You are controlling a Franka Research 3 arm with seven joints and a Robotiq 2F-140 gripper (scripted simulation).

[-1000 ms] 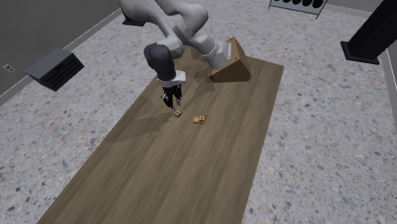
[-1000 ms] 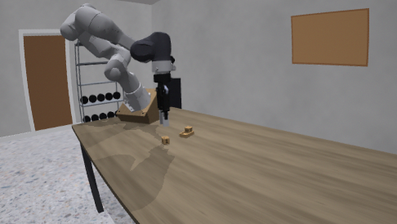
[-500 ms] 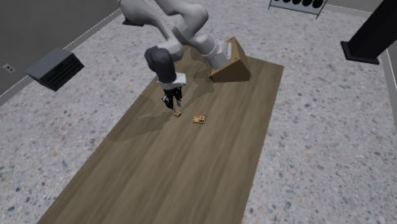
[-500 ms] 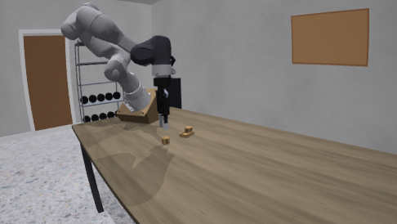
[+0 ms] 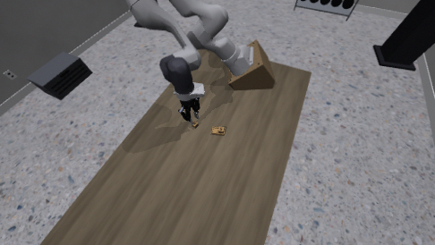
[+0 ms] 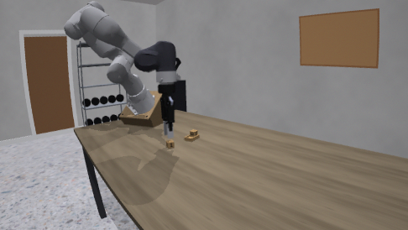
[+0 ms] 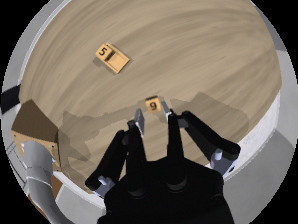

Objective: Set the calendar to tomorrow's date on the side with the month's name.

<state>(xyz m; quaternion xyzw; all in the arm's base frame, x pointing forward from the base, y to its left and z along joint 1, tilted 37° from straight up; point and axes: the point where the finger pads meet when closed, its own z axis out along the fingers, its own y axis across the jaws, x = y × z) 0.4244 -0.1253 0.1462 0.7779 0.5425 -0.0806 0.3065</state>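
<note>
My gripper is now 7 cm above the cube. Also, from my hand: tray 15 cm to the left, 7 cm below, 1 cm ahead.
</note>
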